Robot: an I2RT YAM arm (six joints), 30 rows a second.
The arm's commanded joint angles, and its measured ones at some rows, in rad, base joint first. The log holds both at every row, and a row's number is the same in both.
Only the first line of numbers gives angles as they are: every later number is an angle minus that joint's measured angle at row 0.
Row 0, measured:
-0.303 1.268 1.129 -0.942 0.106 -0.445
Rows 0 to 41, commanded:
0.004 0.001 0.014 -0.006 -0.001 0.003
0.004 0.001 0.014 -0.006 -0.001 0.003
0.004 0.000 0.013 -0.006 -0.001 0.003
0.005 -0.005 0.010 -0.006 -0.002 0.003
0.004 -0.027 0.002 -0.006 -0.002 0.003
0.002 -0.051 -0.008 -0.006 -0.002 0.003
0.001 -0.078 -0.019 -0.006 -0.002 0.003
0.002 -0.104 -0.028 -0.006 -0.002 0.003
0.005 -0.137 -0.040 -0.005 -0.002 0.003
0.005 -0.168 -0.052 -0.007 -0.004 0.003
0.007 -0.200 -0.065 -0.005 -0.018 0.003
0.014 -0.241 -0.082 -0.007 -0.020 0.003
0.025 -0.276 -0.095 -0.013 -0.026 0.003
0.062 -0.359 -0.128 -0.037 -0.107 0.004
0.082 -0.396 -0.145 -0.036 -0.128 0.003
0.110 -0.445 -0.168 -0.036 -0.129 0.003
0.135 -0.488 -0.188 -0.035 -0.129 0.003
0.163 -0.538 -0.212 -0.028 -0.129 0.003
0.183 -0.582 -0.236 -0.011 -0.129 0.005
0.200 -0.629 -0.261 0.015 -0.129 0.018
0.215 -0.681 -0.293 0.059 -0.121 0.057
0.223 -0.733 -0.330 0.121 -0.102 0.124
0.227 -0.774 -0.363 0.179 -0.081 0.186
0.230 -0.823 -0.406 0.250 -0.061 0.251
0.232 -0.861 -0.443 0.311 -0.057 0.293
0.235 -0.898 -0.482 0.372 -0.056 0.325
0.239 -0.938 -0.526 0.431 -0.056 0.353
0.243 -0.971 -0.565 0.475 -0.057 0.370
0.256 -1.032 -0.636 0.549 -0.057 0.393
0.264 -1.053 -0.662 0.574 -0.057 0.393
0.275 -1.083 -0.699 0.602 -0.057 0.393
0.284 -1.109 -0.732 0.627 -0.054 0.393
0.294 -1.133 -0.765 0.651 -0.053 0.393
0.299 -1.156 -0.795 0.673 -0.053 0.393
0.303 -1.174 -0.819 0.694 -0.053 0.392
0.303 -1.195 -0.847 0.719 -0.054 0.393
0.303 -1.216 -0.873 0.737 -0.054 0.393
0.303 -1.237 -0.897 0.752 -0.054 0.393
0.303 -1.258 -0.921 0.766 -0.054 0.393
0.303 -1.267 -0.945 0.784 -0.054 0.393
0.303 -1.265 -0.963 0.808 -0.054 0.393
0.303 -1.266 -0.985 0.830 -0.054 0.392
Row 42, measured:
0.297 -1.249 -0.938 0.793 -0.060 0.371
